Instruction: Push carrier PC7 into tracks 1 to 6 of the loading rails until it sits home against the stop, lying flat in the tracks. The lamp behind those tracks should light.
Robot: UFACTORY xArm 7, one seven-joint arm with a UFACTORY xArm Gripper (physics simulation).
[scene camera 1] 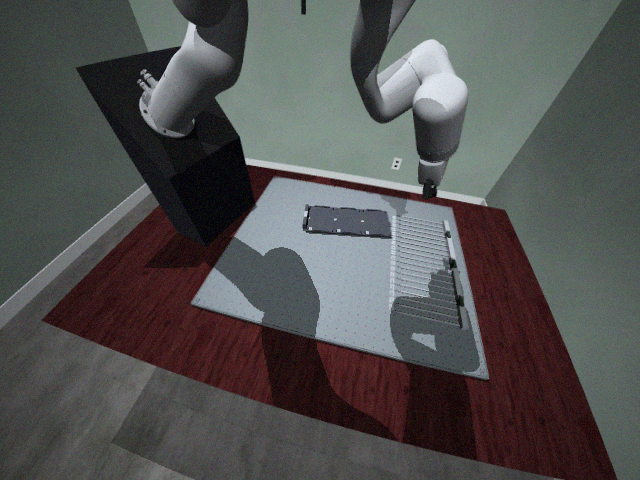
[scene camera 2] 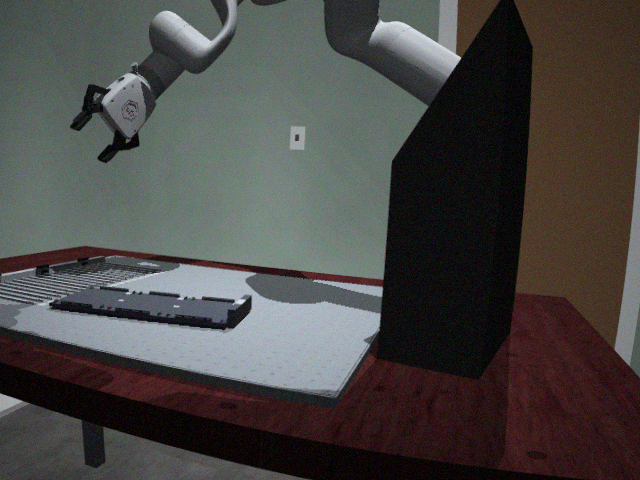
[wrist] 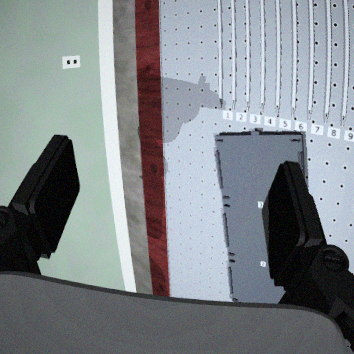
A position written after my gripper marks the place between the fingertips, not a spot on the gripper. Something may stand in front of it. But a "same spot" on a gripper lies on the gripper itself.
my gripper: scene camera 1; scene camera 2 87, 145; wrist
carrier PC7: scene camera 1; scene camera 2; wrist 246, 164
same spot on my gripper: (wrist: 299, 259) = (scene camera 1: 432, 188)
same spot on carrier PC7: (scene camera 2: 209, 312) = (scene camera 1: 318, 215)
